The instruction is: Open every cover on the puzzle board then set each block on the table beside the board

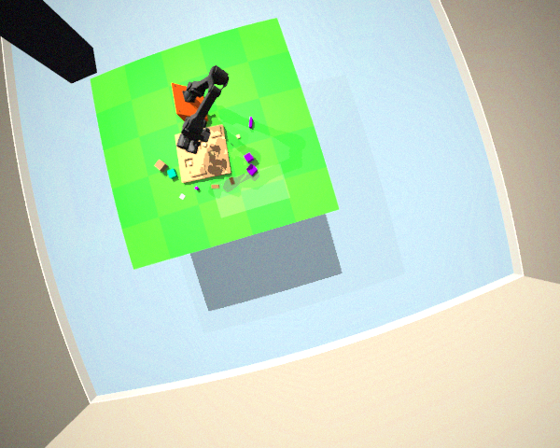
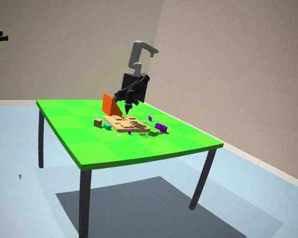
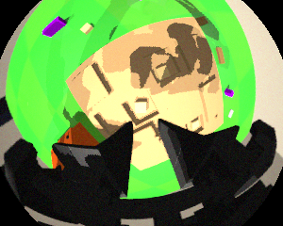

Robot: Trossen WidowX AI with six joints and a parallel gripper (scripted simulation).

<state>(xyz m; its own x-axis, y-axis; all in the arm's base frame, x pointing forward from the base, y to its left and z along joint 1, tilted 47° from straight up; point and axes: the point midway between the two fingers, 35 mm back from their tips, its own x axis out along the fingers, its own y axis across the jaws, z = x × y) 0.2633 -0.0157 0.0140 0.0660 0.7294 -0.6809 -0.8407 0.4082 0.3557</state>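
Right now the tan puzzle board is 6 cm below my gripper tip, 4 cm ahead of it and 1 cm to the right of it. From my gripper tip the other things lie so: teal block 23 cm to the right, 11 cm ahead, 6 cm below; then purple stick 30 cm to the left, 6 cm below, 5 cm behind; then tan cube 28 cm to the right, 5 cm below, 4 cm ahead.
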